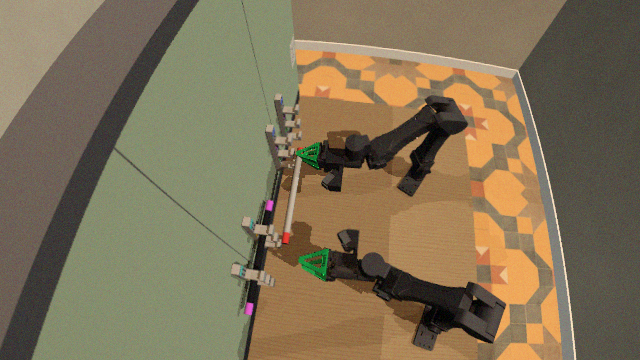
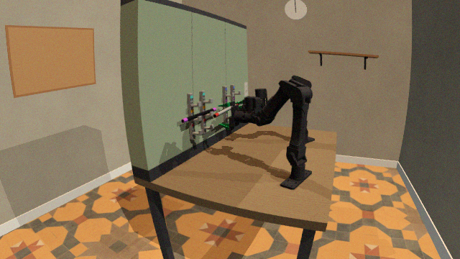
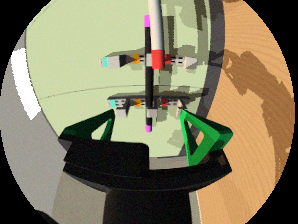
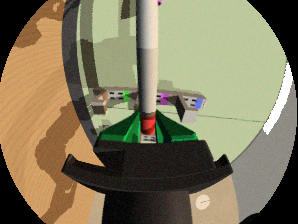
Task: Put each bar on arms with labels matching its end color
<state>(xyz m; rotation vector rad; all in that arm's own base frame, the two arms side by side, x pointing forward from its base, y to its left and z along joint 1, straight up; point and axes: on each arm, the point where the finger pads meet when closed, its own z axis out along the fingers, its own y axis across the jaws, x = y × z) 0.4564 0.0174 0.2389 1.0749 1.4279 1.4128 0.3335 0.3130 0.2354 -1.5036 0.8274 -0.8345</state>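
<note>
Right now my left hand is 12 cm short of the bar, 2 cm to the left of it and 1 cm above it. The rest, counted from my left hand: green wall panel (21 cm to the right, 20 cm ahead, 19 cm above).
</note>
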